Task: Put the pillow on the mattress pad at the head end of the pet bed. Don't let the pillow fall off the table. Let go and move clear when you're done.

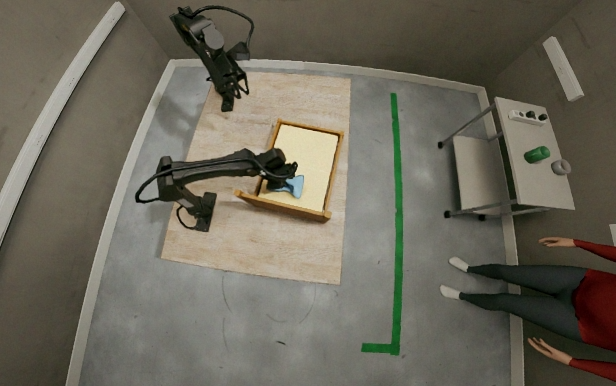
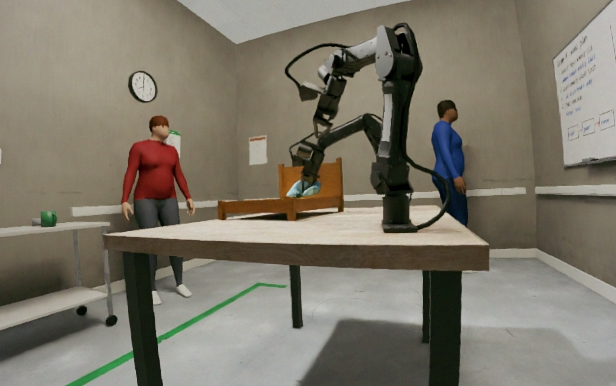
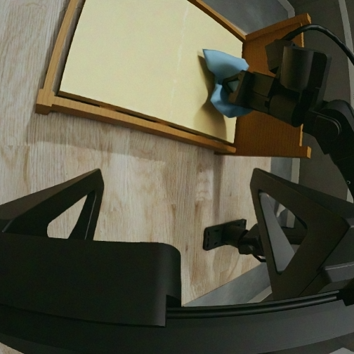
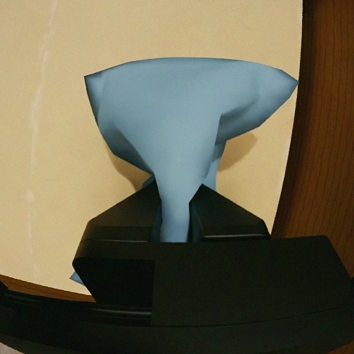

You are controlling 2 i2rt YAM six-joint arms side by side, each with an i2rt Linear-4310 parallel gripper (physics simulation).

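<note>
The blue pillow (image 1: 298, 186) (image 2: 312, 189) (image 3: 224, 62) (image 4: 170, 110) is bunched at its middle, its ends fanned out, over the cream mattress pad (image 1: 307, 150) (image 3: 125, 55) (image 4: 50, 125) near the tall headboard (image 1: 285, 207) (image 2: 327, 175) (image 3: 260, 132) (image 4: 327, 125). Its shadow falls on the pad; whether it touches the pad is unclear. My right gripper (image 2: 303, 187) (image 3: 224, 82) (image 4: 175, 176) is shut on the pillow's middle and hides part of it. My left gripper (image 1: 241, 89) (image 2: 322, 127) (image 3: 176, 176) is open and empty, high and away from the bed.
The wooden bed frame (image 1: 336, 165) (image 2: 255, 209) (image 3: 135, 125) has low rails around the pad. It stands on the wooden table (image 1: 280, 250) (image 2: 240, 237) (image 3: 130, 200). The right arm reaches across the bed's side near the headboard. A white cart (image 1: 540, 185) (image 2: 30, 230) stands off the table.
</note>
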